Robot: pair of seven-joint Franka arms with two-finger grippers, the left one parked.
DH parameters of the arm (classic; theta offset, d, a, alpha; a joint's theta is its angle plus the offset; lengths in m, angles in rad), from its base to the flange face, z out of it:
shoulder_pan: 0 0.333 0 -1.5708
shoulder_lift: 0 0 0 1.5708
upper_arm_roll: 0 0.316 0.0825 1.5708
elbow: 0 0 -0.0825 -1.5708
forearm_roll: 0 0.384 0 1.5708
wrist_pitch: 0 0 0.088 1.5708
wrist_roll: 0 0.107 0 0
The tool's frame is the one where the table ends.
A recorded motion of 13 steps. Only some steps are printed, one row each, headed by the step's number.
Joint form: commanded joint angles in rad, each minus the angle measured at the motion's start. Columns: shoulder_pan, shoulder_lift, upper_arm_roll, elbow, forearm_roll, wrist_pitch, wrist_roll.
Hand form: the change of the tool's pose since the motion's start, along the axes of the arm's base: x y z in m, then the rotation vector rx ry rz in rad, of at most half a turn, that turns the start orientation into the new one. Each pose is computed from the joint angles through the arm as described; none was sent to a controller.
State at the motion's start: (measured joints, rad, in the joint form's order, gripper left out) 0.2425 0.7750 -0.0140 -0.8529 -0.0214 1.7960 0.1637
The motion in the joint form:
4: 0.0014 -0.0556 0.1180 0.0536 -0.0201 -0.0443 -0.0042
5: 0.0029 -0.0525 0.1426 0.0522 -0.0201 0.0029 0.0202
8: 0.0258 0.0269 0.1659 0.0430 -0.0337 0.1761 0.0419
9: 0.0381 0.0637 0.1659 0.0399 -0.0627 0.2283 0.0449
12: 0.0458 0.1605 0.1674 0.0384 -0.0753 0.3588 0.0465
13: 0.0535 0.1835 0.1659 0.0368 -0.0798 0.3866 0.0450
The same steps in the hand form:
4: -0.0264 0.0461 0.0655 0.0736 -0.0492 0.0905
5: -0.0258 0.0587 0.0686 0.1074 -0.0846 0.0857
8: -0.0084 0.0918 0.0236 0.1508 -0.1598 0.0992
9: -0.0026 0.1020 -0.0010 0.1331 -0.1786 0.1114
12: 0.0129 0.1136 -0.0639 0.1443 -0.2094 0.1176
13: 0.0140 0.1199 -0.0801 0.1427 -0.2131 0.1266

